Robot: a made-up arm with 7 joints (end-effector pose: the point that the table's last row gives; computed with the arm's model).
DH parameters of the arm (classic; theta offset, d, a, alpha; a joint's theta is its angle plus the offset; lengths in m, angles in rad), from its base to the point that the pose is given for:
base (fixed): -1.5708 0 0.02 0
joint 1: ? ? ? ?
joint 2: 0 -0.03 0.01 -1.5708
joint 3: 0 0.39 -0.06 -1.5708
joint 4: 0 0 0.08 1.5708
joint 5: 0 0.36 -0.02 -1.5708
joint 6: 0 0.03 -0.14 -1.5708
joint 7: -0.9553 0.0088 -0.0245 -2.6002
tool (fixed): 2.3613 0.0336 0 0
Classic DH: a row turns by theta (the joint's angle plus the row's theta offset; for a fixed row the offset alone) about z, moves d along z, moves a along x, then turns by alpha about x.
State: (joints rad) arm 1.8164 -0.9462 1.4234 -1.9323 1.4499 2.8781 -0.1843
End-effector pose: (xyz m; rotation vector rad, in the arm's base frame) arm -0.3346 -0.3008 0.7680 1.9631 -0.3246 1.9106
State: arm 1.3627 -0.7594 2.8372 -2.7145 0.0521 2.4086 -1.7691
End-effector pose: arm -0.1827 -0.3050 0.2384 0.5909 -0.5244 -0.4385
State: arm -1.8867 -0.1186 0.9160 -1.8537 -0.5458 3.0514 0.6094
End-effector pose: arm 0.3091 -0.2744 0.9362 -1.2884 -1.2859 -0.7943
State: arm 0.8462 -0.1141 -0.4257 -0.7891 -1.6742 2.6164 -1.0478
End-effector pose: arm 0.1747 0.0789 1.1903 -2.6108 -0.9993 1.3558
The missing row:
joint 1: -1.5708 0.43 0.01 1.5708
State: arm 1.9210 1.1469 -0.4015 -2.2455 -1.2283 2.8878 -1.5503
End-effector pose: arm -0.0180 0.4065 0.1580 -0.2335 -0.6332 -1.7145
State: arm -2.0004 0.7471 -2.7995 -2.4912 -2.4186 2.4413 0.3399
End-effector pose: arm -0.1062 0.2480 0.6586 1.0964 1.8373 -1.3262
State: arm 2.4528 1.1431 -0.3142 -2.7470 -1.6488 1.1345 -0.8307
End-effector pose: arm 0.0390 0.1811 0.1632 1.6023 -0.9093 -0.5606
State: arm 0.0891 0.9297 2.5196 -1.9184 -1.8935 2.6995 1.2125
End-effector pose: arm -0.0628 0.1040 0.9869 1.8789 -1.5406 0.8440
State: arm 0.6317 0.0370 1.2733 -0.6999 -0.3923 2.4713 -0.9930
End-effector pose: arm -0.0591 0.1485 1.2402 -0.6201 2.5732 -1.3005
